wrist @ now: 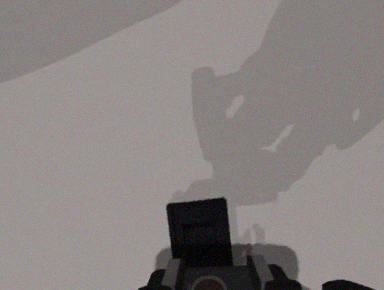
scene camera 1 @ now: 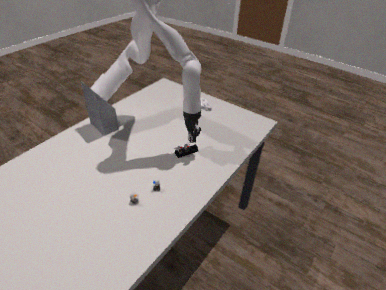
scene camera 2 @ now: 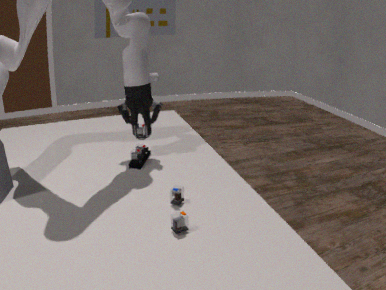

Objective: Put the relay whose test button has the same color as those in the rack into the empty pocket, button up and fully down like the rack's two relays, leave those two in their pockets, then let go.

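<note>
My gripper points down and is shut on a relay with a red button, which shows between the fingertips in scene view 2. The held relay is upright, above the far end of the black rack, with a visible gap below it. Two relays with red buttons sit in the rack toward its near end in scene view 2. The empty pocket is at the end seen in the wrist view, partly hidden by the gripper. The held relay's exact alignment over it cannot be told.
A blue-button relay and an orange-button relay stand upright on the white table, apart from the rack. A grey panel stands near the arm's base. A small white object lies behind the arm.
</note>
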